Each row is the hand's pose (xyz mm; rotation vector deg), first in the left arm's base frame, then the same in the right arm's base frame.
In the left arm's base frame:
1: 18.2 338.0 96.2 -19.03 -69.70 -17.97
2: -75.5 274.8 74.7 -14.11 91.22 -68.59
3: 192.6 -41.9 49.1 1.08 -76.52 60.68
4: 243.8 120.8 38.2 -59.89 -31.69 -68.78
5: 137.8 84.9 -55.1 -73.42 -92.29 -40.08
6: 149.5 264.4 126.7 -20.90 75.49 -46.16
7: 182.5 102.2 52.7 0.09 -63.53 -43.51
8: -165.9 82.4 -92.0 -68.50 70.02 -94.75
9: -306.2 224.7 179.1 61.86 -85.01 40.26
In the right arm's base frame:
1: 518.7 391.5 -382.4 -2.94 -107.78 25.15
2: 508.0 279.7 -407.3 -31.72 39.72 -47.64
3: 849.8 236.0 -174.6 -3.60 -98.54 113.77
4: 802.8 387.5 -238.3 -36.07 -84.62 -43.92
5: 813.9 281.4 -337.6 -35.27 -146.13 -21.89
6: 617.7 431.8 -272.1 -41.93 25.24 -25.63
7: 766.7 332.7 -242.5 20.38 -94.24 4.75
8: 654.3 66.7 -486.0 -59.28 7.48 -85.37
9: 331.7 91.8 -392.7 69.17 -78.31 104.27

